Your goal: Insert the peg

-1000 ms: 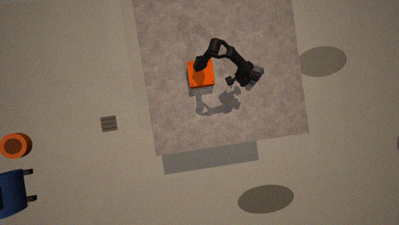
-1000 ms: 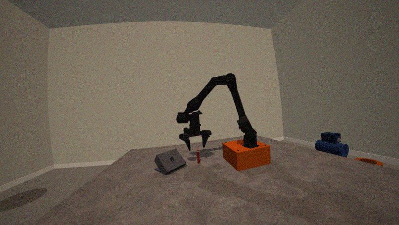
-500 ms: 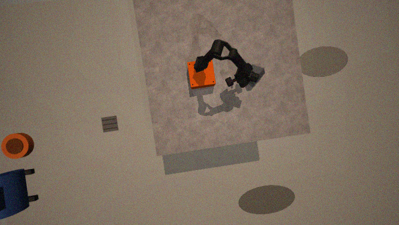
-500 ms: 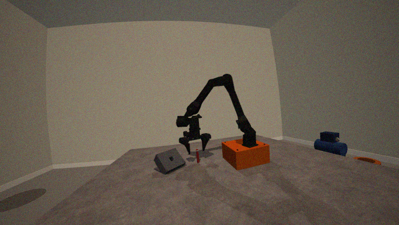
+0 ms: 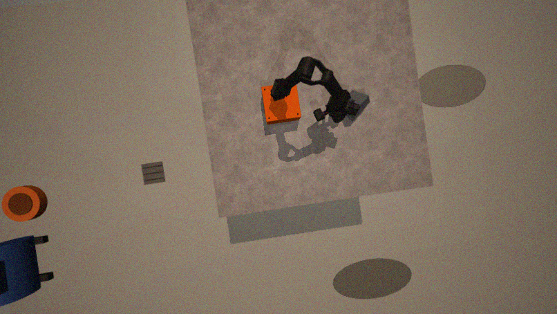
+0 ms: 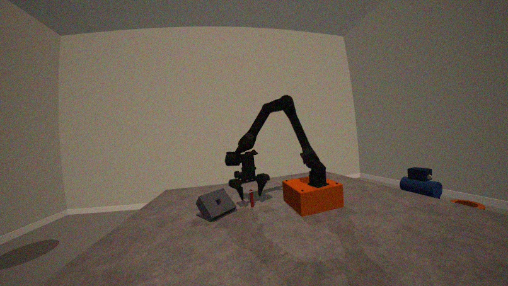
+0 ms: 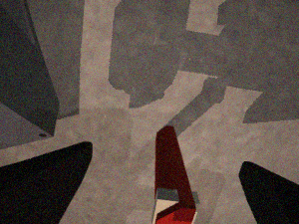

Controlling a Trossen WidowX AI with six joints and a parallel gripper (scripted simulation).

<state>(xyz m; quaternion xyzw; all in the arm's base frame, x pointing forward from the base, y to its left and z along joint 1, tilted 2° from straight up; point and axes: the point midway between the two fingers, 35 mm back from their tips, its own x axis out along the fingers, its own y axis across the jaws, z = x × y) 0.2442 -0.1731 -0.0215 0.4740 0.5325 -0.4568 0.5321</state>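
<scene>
Now: gripper tip 2 cm below the red peg. Also, from my gripper tip: sloped panel: 16 cm ahead.
</scene>
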